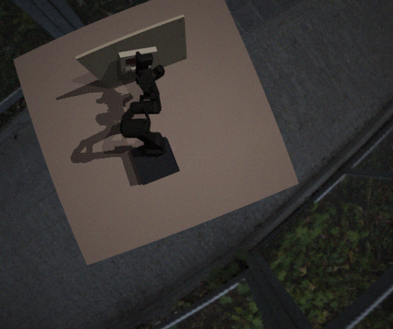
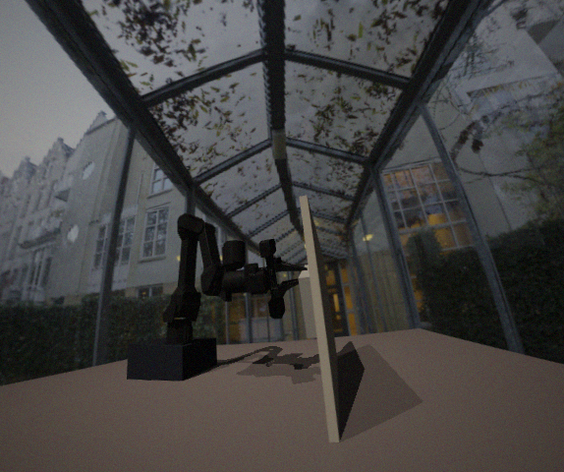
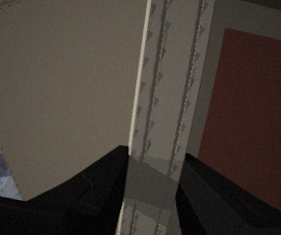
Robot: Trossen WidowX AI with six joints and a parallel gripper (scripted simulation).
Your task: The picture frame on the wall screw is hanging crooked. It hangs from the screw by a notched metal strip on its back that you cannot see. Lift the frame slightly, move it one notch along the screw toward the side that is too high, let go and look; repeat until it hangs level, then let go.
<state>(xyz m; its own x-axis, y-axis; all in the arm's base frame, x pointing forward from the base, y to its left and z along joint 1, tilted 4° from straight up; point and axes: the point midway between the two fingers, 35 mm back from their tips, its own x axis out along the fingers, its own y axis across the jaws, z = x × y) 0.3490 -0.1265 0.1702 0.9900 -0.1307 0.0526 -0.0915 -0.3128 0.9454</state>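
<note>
Now: the picture frame 5 cm below my gripper tip, 1 cm to the left of it and 1 cm ahead of it. From my gripper tip the other things lie so: wall panel (8 cm below, 2 cm ahead).
</note>
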